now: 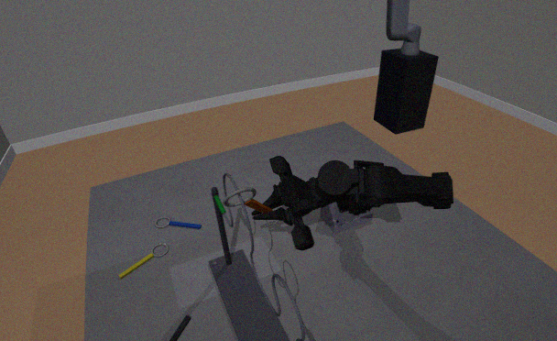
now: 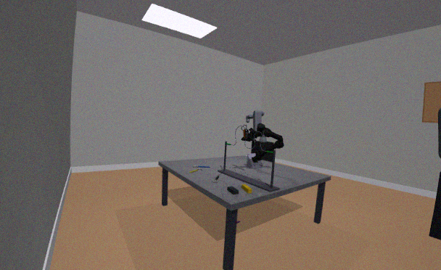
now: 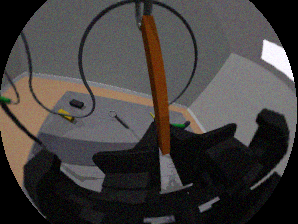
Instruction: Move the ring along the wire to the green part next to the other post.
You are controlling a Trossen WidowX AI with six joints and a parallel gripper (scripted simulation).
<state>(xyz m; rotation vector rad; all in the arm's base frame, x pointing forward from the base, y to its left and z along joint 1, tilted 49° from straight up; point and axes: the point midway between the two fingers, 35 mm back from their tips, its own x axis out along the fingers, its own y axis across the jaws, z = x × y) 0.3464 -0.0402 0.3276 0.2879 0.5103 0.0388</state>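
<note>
Now: the orange-handled ring 10 mm ahead of my gripper tip, 50 mm to the left of it and 80 mm above it. The rest, counted from my gripper tip: yellow-handled ring (290 mm ahead, 290 mm to the right, 320 mm below); then black block (300 mm ahead, 330 mm to the left, 320 mm below); then yellow block (200 mm ahead, 350 mm to the left, 310 mm below).
</note>
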